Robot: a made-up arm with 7 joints. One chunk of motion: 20 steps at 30 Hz.
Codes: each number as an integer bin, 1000 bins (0 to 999) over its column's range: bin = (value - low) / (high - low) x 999, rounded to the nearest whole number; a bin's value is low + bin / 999 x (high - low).
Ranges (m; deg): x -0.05..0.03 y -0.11..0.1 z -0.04..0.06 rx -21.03..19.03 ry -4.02..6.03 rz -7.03..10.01
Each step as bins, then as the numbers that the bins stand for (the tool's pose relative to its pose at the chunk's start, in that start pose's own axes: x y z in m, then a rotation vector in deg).
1 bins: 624 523 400 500 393 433
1 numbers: 0.0000 -0.0001 0.0000 -0.98 -0.07 0.36
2 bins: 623 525 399 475 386 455
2 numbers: -0.0001 0.0004 -0.0001 -1.98 -0.14 0.73
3 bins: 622 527 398 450 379 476
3 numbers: -0.0002 0.0008 -0.0002 -2.98 -0.21 1.09
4 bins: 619 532 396 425 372 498
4 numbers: -0.0004 0.0018 -0.0004 -3.99 -0.28 1.46
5 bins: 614 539 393 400 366 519
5 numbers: -0.0008 0.0033 -0.0007 -4.99 -0.34 1.82
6 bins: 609 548 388 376 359 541
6 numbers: -0.0012 0.0052 -0.0012 -5.95 -0.41 2.20
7 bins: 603 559 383 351 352 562
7 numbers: -0.0017 0.0075 -0.0017 -6.95 -0.48 2.56
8 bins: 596 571 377 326 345 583
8 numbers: -0.0023 0.0100 -0.0023 -7.96 -0.55 2.91
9 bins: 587 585 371 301 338 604
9 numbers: -0.0030 0.0130 -0.0029 -8.96 -0.62 3.27
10 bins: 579 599 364 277 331 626
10 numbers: -0.0036 0.0159 -0.0036 -9.92 -0.69 3.65
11 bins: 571 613 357 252 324 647
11 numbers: -0.0043 0.0189 -0.0043 -10.92 -0.76 4.01
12 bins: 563 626 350 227 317 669
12 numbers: -0.0049 0.0216 -0.0050 -11.93 -0.83 4.38
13 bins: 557 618 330 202 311 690
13 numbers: -0.0054 0.0199 -0.0070 -12.93 -0.89 4.74
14 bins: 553 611 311 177 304 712
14 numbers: -0.0057 0.0184 -0.0089 -13.93 -0.96 5.11
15 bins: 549 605 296 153 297 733
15 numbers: -0.0060 0.0172 -0.0104 -14.89 -1.03 5.47
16 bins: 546 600 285 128 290 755
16 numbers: -0.0063 0.0161 -0.0115 -15.90 -1.10 5.85
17 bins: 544 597 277 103 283 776
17 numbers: -0.0064 0.0155 -0.0123 -16.90 -1.17 6.21
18 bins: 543 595 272 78 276 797
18 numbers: -0.0065 0.0151 -0.0128 -17.90 -1.24 6.56
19 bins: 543 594 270 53 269 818
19 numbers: -0.0065 0.0149 -0.0130 -18.90 -1.31 6.92
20 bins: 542 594 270 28 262 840
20 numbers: -0.0066 0.0149 -0.0130 -19.91 -1.38 7.30
